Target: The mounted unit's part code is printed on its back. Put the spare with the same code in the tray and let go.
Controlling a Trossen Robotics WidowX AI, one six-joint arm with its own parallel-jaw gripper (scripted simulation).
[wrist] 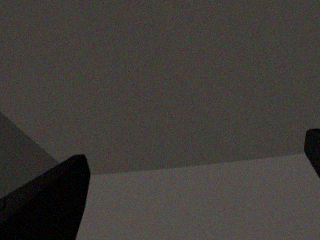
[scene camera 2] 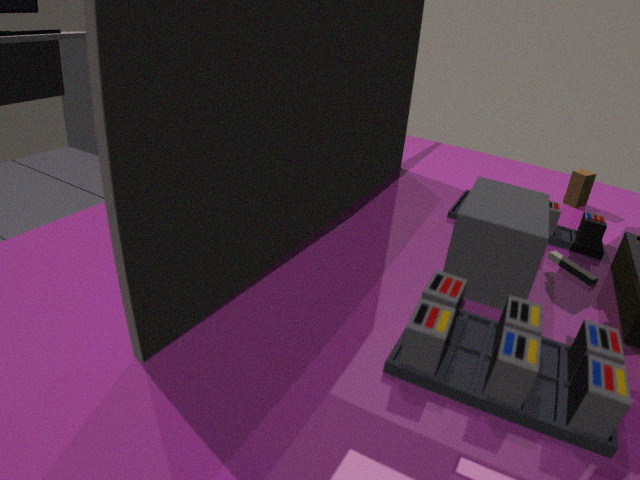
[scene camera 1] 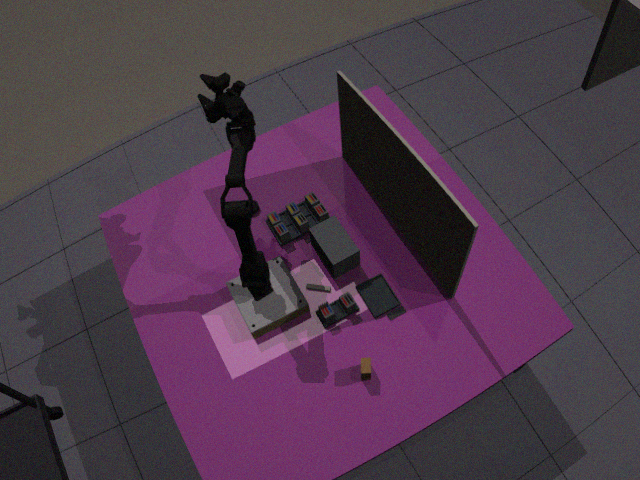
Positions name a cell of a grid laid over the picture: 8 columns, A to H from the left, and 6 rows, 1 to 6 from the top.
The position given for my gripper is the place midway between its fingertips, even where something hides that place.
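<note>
I can see a tan block (scene camera 2: H3), though in the wrist view it is out of frame. There is a rack (scene camera 2: H3), and there is a dark tray (scene camera 1: E4). A grey mounted unit (scene camera 2: G3) is visible to me, and scene camera 1 shows it as well (scene camera 1: E4). I also see a tall dark panel (scene camera 2: C2), which appears in scene camera 1 too (scene camera 1: F3). My gripper (scene camera 1: C2) is open and holds nothing, and the wrist view shows my gripper too (wrist: E4).
</note>
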